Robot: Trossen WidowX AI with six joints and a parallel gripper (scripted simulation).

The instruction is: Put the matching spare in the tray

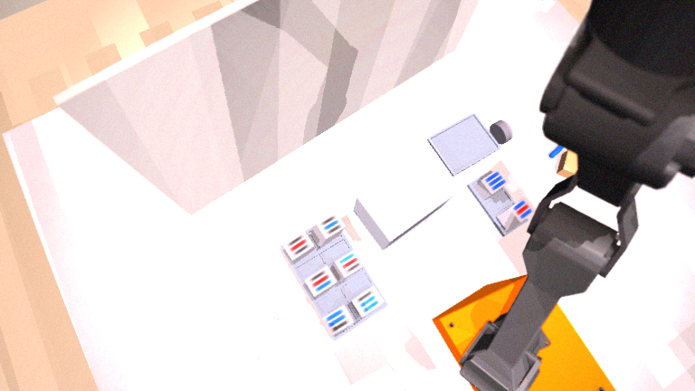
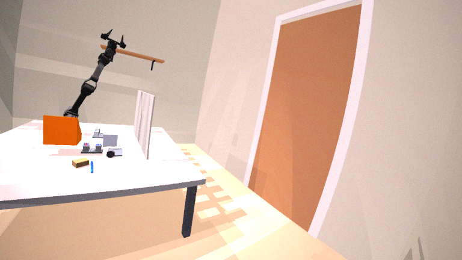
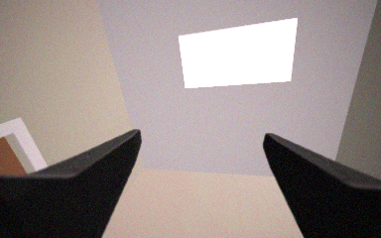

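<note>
Now: gripper tip 4 cm past the rack, 26 cm to the left of it and 89 cm above it. From my gripper tip the other things lie so: grey tray (10 cm ahead, 27 cm to the right, 89 cm below); white mounted unit (5 cm ahead, 7 cm to the right, 85 cm below); tall grey panel (28 cm ahead, 5 cm to the right, 67 cm below).
</note>
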